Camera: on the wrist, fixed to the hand. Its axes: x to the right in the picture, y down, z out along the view.
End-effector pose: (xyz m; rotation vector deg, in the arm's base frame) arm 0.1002 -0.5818 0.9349 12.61 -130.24 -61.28
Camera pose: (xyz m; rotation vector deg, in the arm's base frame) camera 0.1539 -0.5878 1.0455 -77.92 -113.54 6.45
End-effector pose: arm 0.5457 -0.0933 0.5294 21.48 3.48 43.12
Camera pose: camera 0.4811 -0.0029 0.4764 50.09 -24.63 124.00
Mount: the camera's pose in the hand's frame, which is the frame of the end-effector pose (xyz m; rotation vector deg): 0.0098 0.0839 -0.0895 20.00 -17.20 85.91
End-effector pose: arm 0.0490 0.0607 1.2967 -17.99 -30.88 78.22
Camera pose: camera 0.0277 0.0947 1.1804 -11.52 -13.37 168.96
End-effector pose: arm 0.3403 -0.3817 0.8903 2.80 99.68 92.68
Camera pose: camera 0.2483 -0.4354 0.9519 -106.02 -88.91 -101.50
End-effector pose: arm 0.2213 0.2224 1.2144 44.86 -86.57 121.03
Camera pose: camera 0.1433 0.2808 1.1392 4.40 67.75 -101.97
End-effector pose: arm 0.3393 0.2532 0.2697 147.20 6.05 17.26
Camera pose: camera 0.3289 0.2292 0.3900 -134.55 112.56 -22.69
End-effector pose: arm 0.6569 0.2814 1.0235 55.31 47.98 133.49
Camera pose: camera 0.5677 0.1975 1.0354 -87.50 -11.47 -96.08
